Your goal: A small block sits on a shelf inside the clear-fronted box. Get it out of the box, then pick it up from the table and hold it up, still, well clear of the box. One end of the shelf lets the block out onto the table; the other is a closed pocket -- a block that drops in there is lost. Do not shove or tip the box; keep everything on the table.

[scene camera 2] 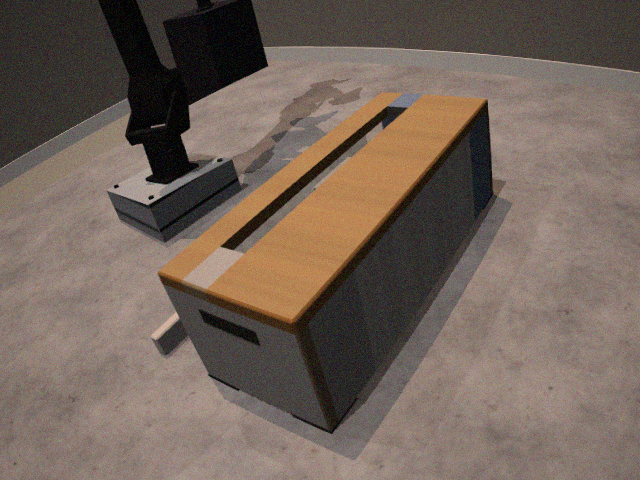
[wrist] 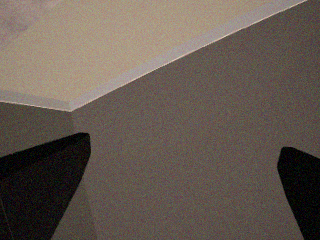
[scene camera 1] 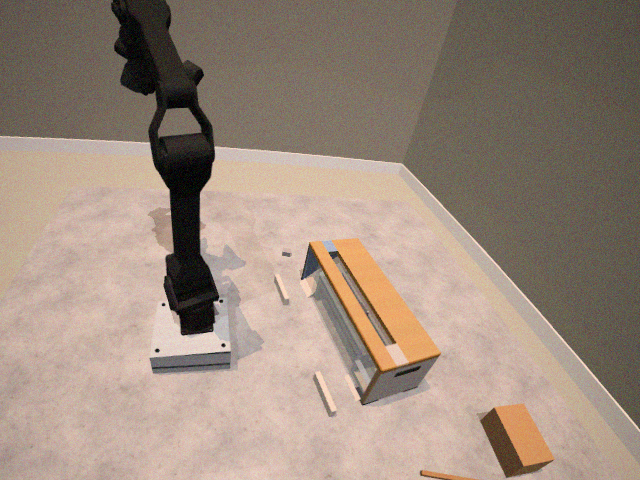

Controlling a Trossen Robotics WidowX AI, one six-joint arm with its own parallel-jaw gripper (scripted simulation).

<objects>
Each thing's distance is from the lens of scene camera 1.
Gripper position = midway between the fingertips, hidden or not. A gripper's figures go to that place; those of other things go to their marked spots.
gripper (scene camera 1: 171, 75): 88 cm
clear-fronted box (scene camera 1: 387, 352): 67 cm
</objects>
